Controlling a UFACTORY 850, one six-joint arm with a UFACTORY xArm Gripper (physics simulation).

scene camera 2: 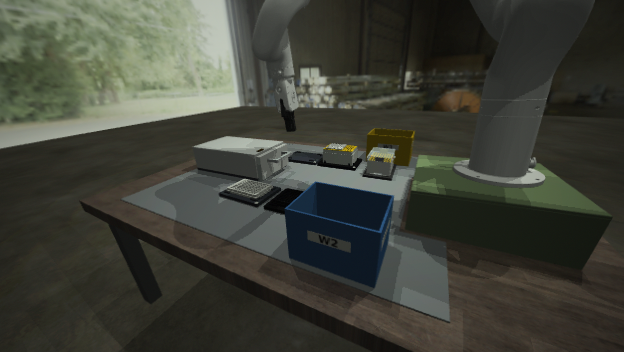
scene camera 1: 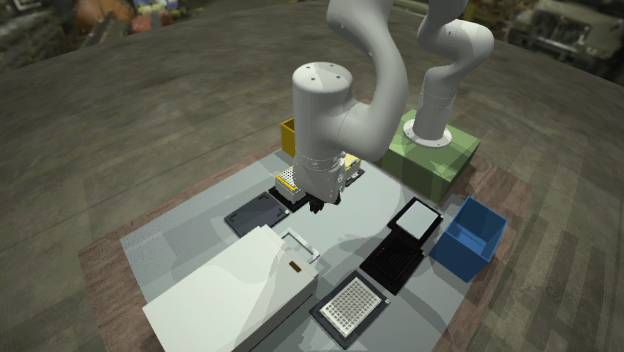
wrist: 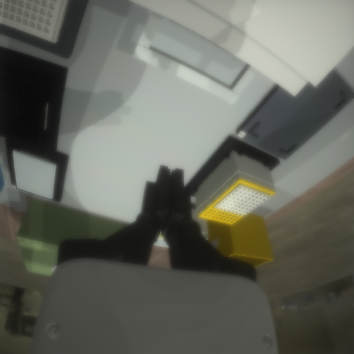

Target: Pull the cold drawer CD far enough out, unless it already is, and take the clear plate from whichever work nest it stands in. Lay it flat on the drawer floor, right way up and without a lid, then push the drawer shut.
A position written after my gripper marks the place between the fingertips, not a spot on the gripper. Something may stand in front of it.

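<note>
A white plate (scene camera 1: 351,306) and a yellow-and-white tip rack (wrist: 238,184) are visible, as is my gripper (scene camera 1: 316,208). The gripper appears in the wrist view (wrist: 166,180) as well.
</note>
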